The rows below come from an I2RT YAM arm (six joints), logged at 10 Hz.
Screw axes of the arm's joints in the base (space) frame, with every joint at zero. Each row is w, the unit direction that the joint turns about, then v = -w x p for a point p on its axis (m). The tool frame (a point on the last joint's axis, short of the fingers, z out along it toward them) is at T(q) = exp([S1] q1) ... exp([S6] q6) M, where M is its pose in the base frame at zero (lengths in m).
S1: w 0 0 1 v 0 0 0
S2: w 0 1 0 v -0.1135 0 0.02
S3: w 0 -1 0 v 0.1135 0 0.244
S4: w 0 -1 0 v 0.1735 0 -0.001
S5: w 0 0 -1 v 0 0.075 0
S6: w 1 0 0 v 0 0.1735 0
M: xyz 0.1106 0 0.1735 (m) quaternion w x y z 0.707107 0 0.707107 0
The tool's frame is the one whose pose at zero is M.
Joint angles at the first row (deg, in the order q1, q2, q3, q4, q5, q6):
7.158 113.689 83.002 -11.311 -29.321 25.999
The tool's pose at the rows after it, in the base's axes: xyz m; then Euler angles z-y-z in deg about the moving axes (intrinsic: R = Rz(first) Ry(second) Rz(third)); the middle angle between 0 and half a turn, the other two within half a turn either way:
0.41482, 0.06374, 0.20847, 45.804, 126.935, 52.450
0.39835, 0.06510, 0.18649, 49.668, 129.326, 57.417
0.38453, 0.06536, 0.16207, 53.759, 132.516, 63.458
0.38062, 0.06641, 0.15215, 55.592, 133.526, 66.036
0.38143, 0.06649, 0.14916, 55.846, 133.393, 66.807
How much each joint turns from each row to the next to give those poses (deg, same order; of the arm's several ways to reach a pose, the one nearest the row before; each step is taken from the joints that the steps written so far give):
-0.896 -4.743 -6.710 -0.306 -1.269 0.065
0.350 -0.786 -5.268 0.482 -1.288 0.722
0.218 0.524 -4.021 -0.503 -0.700 0.808
0.196 0.677 -1.159 0.020 -0.350 0.480
-0.021 0.504 -0.087 0.569 -0.240 0.570

